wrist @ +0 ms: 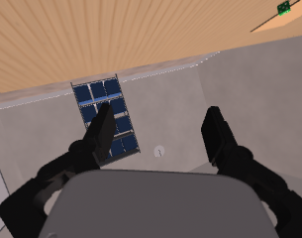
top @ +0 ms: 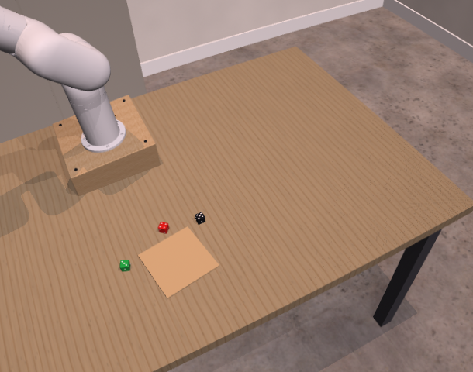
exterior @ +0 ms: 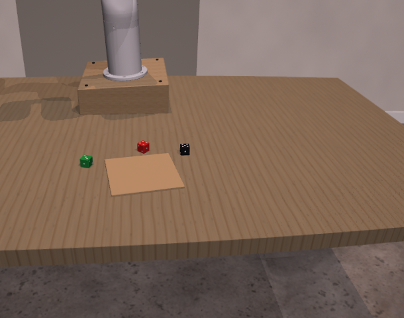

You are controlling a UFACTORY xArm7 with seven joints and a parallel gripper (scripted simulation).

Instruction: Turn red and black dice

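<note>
The green die lies 8 cm ahead of my hand, 42 cm to the left of it and 15 cm below it. The rest, counted from my hand: red die: 1 cm ahead, 54 cm to the left, 15 cm below; then tan mat: 11 cm ahead, 54 cm to the left, 16 cm below; then black die: 3 cm ahead, 63 cm to the left, 15 cm below.
</note>
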